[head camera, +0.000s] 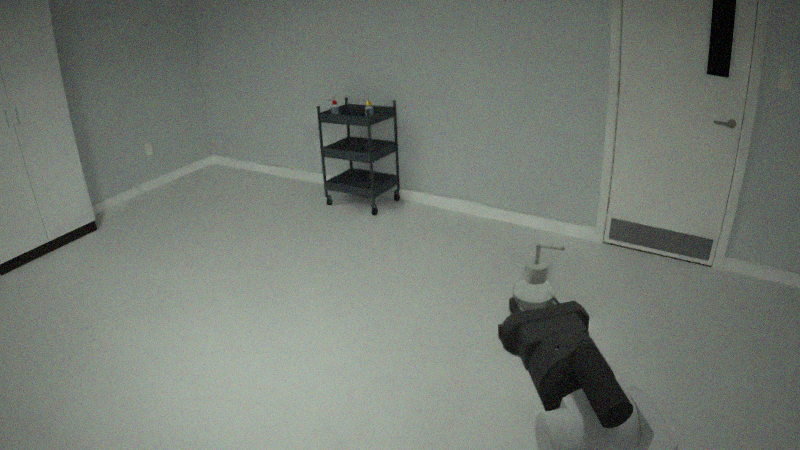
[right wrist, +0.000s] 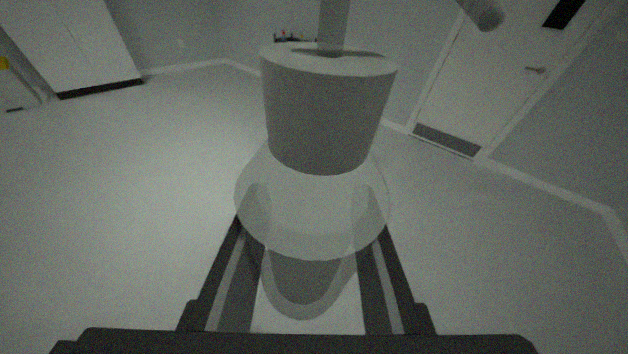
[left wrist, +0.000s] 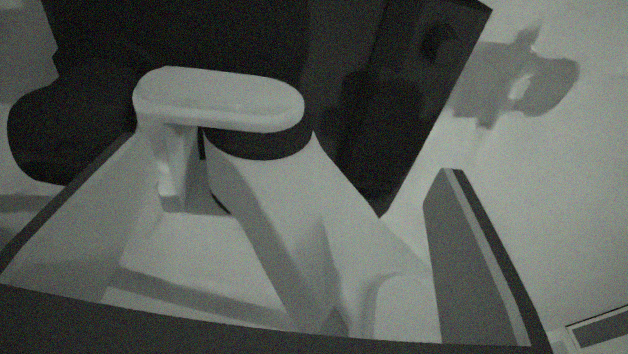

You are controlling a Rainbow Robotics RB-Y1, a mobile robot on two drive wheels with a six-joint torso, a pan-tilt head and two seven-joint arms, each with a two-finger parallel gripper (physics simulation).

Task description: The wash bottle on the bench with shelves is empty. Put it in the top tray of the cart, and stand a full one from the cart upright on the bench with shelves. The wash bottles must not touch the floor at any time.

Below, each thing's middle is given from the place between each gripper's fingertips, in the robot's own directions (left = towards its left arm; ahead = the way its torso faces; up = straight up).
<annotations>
Now: left hand 640 mm short of the wash bottle [right wrist: 311, 202], 550 mm below it and 360 mm to the left of it.
I see my right gripper 10 mm below the wash bottle and 10 mm past it.
</annotations>
